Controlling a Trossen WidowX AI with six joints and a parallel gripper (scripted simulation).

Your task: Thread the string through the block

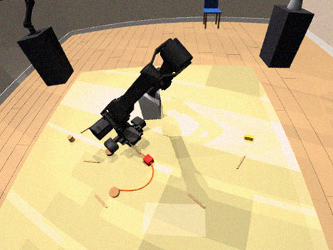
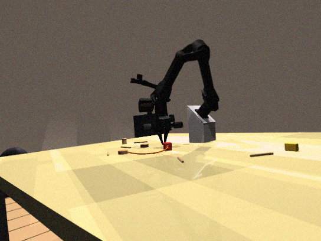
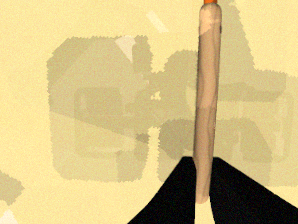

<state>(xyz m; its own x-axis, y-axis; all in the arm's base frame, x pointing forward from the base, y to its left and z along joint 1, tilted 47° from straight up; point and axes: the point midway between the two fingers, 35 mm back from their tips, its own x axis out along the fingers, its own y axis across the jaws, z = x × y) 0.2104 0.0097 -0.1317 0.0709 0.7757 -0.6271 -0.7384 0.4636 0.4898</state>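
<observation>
Right now the red block is 8 cm to the left of my gripper tip, 8 cm ahead of it and 1 cm above it. The rest, counted from my gripper tip: thin wooden stick 3 cm to the left, 3 cm ahead, 1 cm above; round wooden button 21 cm ahead, 4 cm to the right; small cylinder 33 cm to the right, 5 cm behind, 1 cm above.
</observation>
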